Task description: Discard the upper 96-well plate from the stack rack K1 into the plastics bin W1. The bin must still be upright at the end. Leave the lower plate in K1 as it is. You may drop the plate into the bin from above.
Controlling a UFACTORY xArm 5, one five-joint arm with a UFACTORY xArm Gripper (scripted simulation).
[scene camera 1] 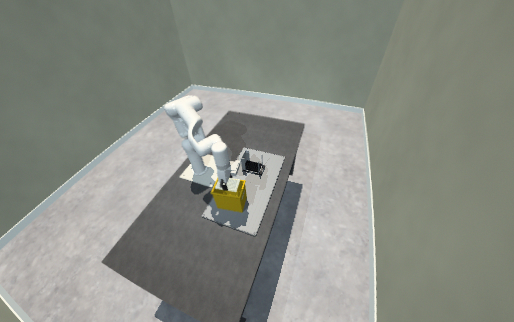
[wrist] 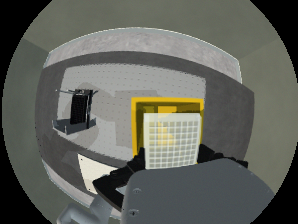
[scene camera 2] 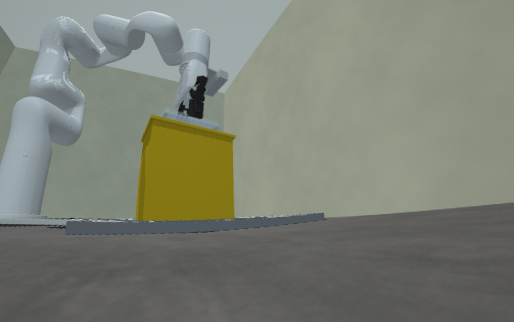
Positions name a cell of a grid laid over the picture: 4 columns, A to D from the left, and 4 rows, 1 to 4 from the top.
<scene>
In view: the gripper (scene camera 2: B2), a 96-well plate (wrist: C3) and a plastics bin (scene camera 2: B3).
The plastics bin is seen too in the wrist view (wrist: B2). The gripper is seen too in the wrist view (wrist: C3).
</scene>
